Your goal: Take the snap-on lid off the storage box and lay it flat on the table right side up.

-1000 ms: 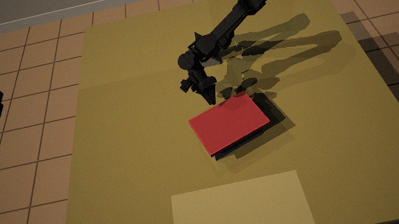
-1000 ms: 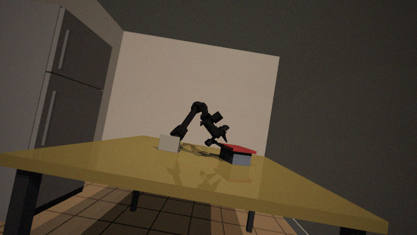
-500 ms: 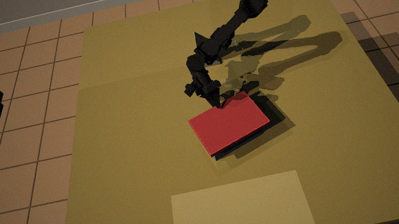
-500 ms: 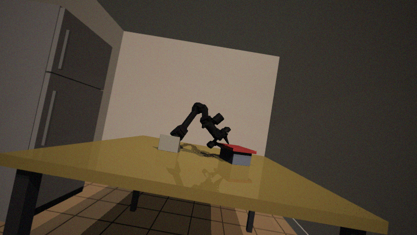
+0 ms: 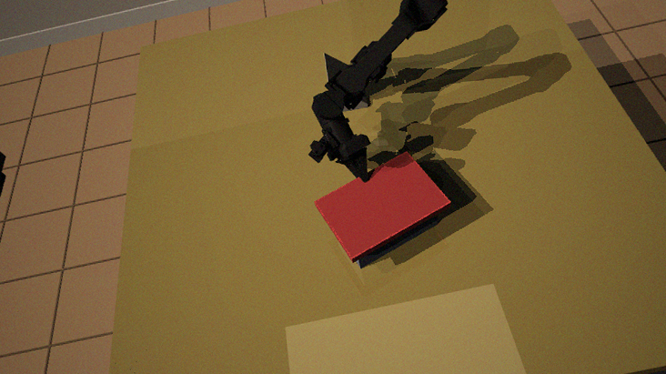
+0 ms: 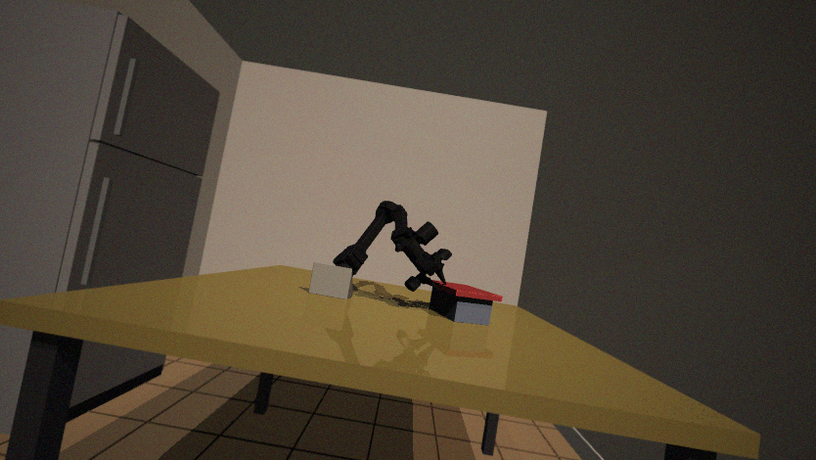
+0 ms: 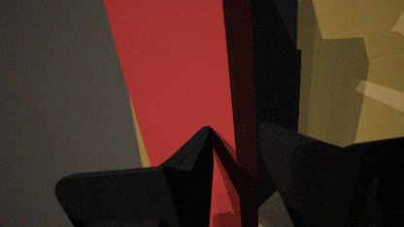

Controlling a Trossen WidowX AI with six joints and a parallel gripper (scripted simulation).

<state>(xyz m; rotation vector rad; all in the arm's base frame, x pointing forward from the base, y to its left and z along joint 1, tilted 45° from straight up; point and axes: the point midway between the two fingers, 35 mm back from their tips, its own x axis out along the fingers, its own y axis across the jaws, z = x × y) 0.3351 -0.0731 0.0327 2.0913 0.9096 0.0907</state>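
The red lid is 70 mm ahead of my gripper tip and 30 mm to the left of it. Round my gripper tip: blue-grey storage box (70 mm ahead, 30 mm to the left, 40 mm below).
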